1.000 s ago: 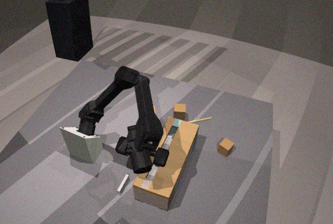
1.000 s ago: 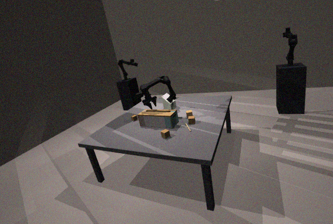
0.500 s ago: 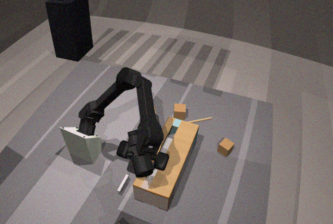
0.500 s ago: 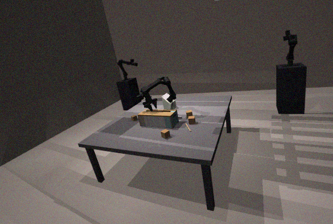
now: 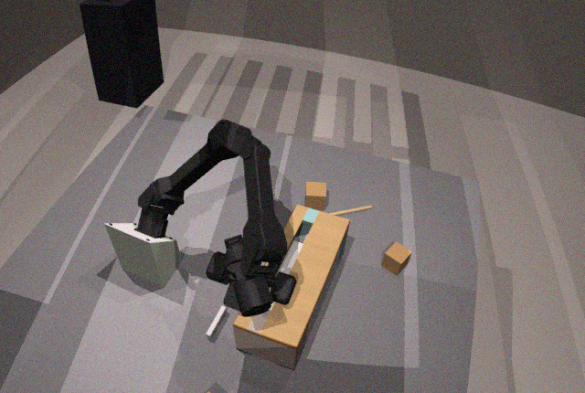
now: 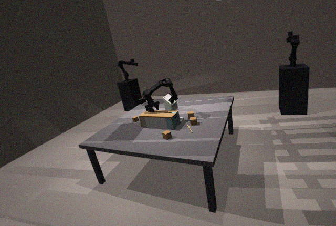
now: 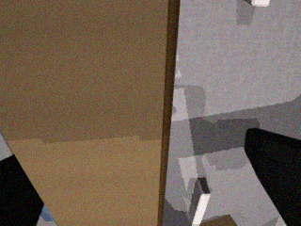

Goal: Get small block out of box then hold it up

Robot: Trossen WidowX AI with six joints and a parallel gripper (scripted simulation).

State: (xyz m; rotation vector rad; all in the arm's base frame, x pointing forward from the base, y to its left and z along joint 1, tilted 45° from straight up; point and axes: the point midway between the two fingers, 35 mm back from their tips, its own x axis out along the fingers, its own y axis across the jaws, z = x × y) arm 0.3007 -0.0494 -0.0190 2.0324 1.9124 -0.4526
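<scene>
Right now my gripper tip is 5 cm short of the blue block, 4 cm to the right of it and 1 cm above it. Round my gripper tip: thin wooden stick 39 cm to the left, 13 cm ahead, 9 cm below; long tan box 7 cm to the left, 4 cm below, 4 cm ahead.
</scene>
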